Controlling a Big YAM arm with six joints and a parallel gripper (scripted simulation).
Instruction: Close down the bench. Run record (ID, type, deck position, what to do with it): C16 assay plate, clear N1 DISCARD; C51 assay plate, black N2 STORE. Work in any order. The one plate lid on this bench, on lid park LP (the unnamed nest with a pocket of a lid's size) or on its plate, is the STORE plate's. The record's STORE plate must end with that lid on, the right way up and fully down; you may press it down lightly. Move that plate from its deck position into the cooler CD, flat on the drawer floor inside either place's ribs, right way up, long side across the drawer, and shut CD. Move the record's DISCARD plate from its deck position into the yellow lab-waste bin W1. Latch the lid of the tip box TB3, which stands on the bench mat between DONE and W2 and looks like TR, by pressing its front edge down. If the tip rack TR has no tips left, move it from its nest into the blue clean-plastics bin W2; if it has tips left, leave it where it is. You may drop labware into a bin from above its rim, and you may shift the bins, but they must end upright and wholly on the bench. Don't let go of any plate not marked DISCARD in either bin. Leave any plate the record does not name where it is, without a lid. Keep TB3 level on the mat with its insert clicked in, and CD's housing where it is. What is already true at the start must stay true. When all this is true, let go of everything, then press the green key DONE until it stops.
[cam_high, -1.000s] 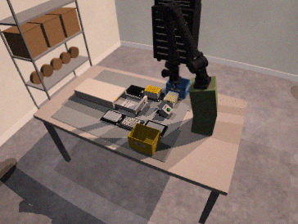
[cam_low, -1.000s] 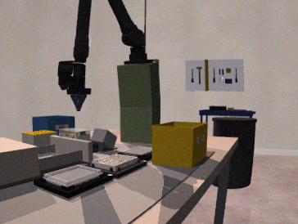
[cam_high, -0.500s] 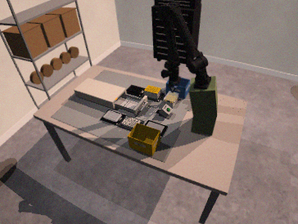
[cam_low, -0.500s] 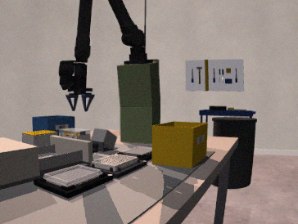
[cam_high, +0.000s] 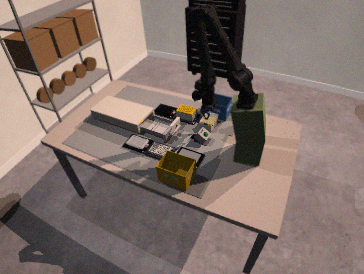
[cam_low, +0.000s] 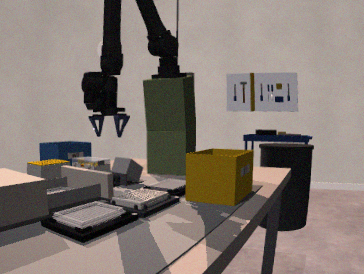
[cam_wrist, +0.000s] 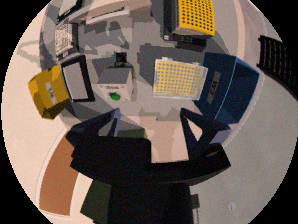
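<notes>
Right now the clear plate lid is 2 cm ahead of my hand, 26 cm to the left of it and 14 cm below it. Also, from my hand: tip box TB3: 3 cm ahead, 7 cm to the right, 11 cm below; then DONE key block: 9 cm to the left, 10 cm below; then green key DONE: 2 cm behind, 9 cm to the left, 9 cm below.
</notes>
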